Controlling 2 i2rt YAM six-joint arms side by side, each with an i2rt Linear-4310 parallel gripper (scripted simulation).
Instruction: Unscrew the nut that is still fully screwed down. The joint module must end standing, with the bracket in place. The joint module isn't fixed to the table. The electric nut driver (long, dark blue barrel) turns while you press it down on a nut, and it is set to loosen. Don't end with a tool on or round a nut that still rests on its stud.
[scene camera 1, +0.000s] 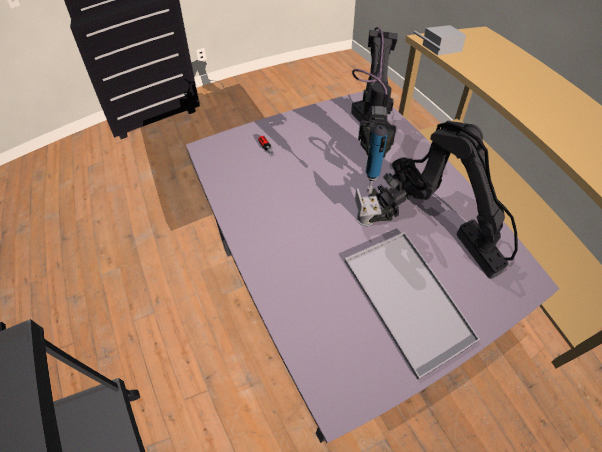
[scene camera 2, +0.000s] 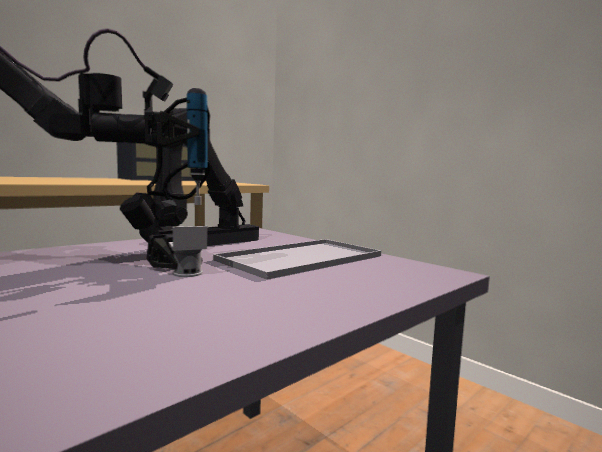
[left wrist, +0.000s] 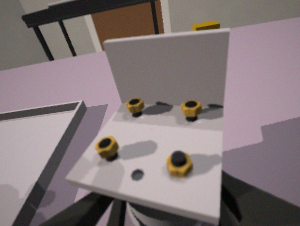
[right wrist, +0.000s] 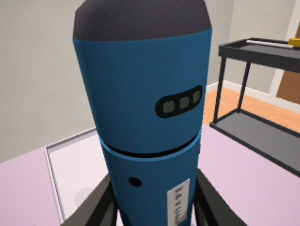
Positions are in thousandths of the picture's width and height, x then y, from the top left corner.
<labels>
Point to the left gripper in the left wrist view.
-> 545, 759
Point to the right gripper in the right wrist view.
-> At 515, 777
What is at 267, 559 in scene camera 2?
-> The left gripper.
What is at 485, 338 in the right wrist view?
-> A blue nut driver.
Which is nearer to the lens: the shallow tray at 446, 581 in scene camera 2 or the blue nut driver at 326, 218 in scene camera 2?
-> The blue nut driver.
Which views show the blue nut driver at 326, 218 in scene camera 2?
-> Scene camera 1, scene camera 2 and the right wrist view only.
</labels>
